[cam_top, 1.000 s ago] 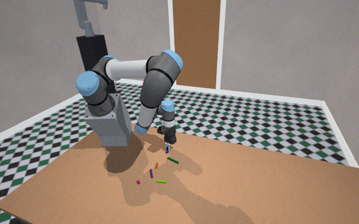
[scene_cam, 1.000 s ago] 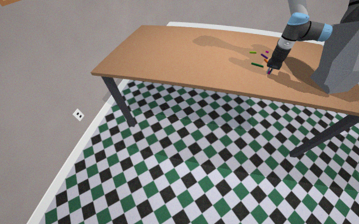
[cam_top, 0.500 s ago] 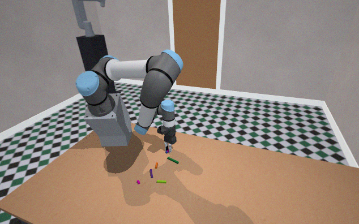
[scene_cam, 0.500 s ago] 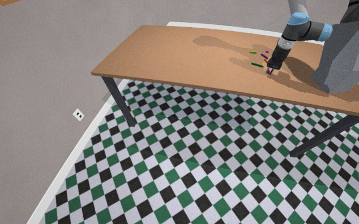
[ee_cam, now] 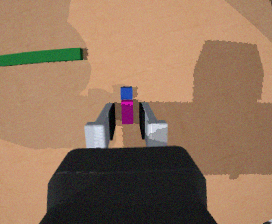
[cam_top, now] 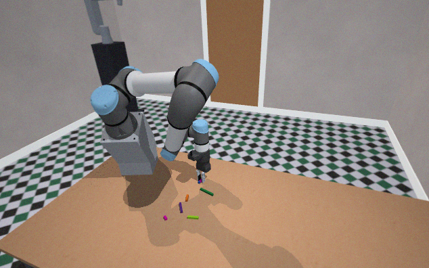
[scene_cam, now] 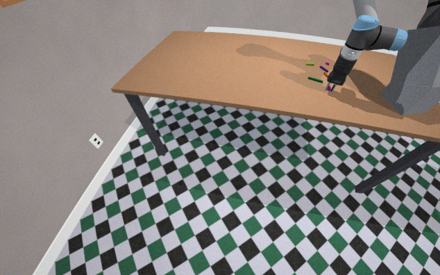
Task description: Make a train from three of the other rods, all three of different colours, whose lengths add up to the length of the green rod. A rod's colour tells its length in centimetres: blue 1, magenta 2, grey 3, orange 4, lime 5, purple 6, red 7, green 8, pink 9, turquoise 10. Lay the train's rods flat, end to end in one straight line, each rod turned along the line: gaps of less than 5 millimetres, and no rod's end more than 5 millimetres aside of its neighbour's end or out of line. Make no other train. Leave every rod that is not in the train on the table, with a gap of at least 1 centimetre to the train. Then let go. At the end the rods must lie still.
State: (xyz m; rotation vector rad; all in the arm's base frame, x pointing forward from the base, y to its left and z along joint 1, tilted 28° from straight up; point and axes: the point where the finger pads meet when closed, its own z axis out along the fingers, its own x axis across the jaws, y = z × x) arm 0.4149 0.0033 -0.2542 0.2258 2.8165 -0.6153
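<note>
Right now the blue rod is 2 cm to the right of my hand and 1 cm below it. Round my hand: purple rod (21 cm to the right, 1 cm below); then green rod (7 cm to the right, 6 cm ahead, 1 cm below); then orange rod (15 cm to the right, 1 cm below, 1 cm behind).
</note>
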